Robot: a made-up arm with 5 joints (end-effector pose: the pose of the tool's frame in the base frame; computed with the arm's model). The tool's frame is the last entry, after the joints. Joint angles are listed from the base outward.
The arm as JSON. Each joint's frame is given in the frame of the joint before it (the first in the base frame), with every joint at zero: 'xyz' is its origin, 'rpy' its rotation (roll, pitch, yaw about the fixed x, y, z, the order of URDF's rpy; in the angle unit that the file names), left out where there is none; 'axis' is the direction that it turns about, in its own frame. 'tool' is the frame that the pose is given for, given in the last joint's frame.
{
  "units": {
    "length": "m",
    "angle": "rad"
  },
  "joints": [
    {
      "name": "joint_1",
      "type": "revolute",
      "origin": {
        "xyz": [
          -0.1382,
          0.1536,
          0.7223
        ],
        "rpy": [
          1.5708,
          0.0,
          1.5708
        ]
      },
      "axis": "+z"
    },
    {
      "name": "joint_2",
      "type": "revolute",
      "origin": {
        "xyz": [
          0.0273,
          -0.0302,
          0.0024
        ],
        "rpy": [
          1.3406,
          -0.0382,
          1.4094
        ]
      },
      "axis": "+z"
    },
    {
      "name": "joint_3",
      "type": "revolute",
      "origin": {
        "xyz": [
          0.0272,
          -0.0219,
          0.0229
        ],
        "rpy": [
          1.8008,
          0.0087,
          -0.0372
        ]
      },
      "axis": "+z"
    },
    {
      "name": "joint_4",
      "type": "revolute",
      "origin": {
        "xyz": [
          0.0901,
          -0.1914,
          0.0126
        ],
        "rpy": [
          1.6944,
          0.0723,
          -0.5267
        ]
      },
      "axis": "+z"
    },
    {
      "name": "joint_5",
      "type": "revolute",
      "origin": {
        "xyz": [
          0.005,
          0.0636,
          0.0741
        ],
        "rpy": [
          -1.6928,
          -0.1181,
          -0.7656
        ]
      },
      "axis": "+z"
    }
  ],
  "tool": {
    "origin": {
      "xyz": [
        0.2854,
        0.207,
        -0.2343
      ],
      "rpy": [
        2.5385,
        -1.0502,
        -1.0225
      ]
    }
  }
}
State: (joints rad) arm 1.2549 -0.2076 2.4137 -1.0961 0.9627
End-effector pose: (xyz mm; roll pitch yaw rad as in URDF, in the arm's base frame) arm -265.1 257.6 656.1 1.3638 -0.4325 0.4574
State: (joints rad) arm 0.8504 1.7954 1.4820 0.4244 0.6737
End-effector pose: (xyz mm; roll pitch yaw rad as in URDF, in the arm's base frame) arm -80.4 483.3 793.3 -2.7635 -0.5682 -0.2508
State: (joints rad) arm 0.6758 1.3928 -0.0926 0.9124 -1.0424
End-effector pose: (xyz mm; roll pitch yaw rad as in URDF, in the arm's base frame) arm -46.8 -153.0 250.8 1.7888 -0.5588 -2.5475
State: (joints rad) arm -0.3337 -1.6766 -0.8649 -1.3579 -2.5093
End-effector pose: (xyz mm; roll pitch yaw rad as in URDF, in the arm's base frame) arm 303.6 -215.6 784.0 2.9585 -0.5637 -2.5561
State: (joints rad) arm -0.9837 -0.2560 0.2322 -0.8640 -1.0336
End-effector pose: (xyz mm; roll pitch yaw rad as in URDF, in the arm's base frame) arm 123.0 -8.3 962.2 -1.3915 -0.9515 2.1276
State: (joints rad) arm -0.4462 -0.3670 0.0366 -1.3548 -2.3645
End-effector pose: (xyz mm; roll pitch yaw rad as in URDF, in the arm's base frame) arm -258.7 -368.0 897.4 -2.6724 -1.0223 2.0903
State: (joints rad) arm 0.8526 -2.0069 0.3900 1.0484 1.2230
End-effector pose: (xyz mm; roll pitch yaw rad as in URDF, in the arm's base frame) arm -301.9 346.4 916.0 -2.0367 1.1417 1.4733
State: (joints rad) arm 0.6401 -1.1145 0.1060 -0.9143 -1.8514
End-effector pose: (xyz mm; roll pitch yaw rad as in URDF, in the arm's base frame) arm -19.1 -282.9 530.3 2.3892 -0.0481 -2.8182
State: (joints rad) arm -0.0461 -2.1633 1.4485 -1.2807 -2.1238
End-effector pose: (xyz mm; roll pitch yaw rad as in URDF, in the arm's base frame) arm -617.8 -61.6 409.0 2.1892 0.6469 1.6828
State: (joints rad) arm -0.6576 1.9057 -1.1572 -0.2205 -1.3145
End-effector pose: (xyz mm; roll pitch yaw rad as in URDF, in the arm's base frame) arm -611.8 154.3 514.0 1.3577 -1.2385 2.9726
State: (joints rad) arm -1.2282 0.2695 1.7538 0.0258 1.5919
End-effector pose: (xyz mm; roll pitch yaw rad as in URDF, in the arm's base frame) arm -222.4 46.7 739.2 2.1849 1.1379 2.1855
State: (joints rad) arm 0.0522 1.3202 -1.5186 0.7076 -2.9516
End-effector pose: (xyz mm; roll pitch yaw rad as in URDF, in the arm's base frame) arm -301.4 601.9 540.7 -2.8430 -1.3473 -0.8805
